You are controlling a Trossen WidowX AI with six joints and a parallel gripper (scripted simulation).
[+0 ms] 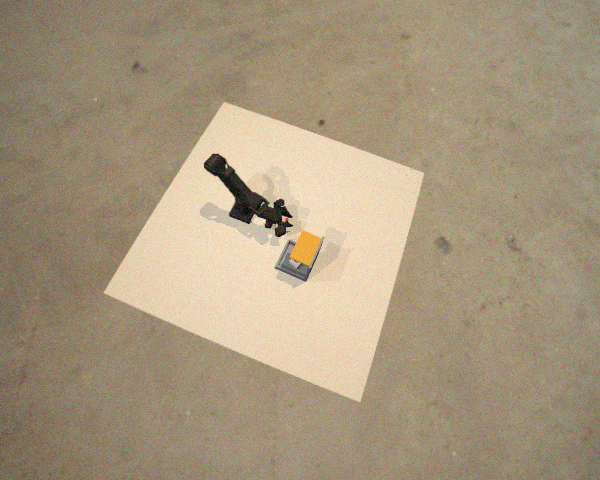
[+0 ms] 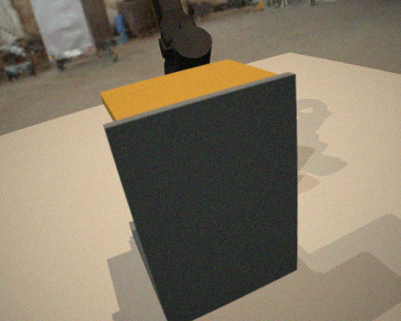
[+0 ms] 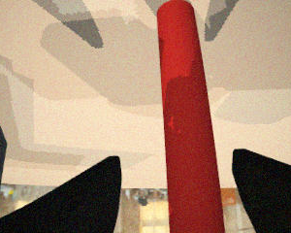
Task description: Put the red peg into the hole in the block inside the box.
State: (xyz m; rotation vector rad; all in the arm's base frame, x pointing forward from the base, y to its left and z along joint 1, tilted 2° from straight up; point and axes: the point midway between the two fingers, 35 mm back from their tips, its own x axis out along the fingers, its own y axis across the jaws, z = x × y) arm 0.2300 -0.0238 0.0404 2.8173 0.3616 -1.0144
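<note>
My gripper tip is now 140 mm short of the dark box wall, 200 mm to the left of it and 70 mm below it. Also, from my gripper tip: orange roof 90 mm ahead, 190 mm to the right, 180 mm above; red peg 30 mm behind, 10 mm to the right, 10 mm below.
</note>
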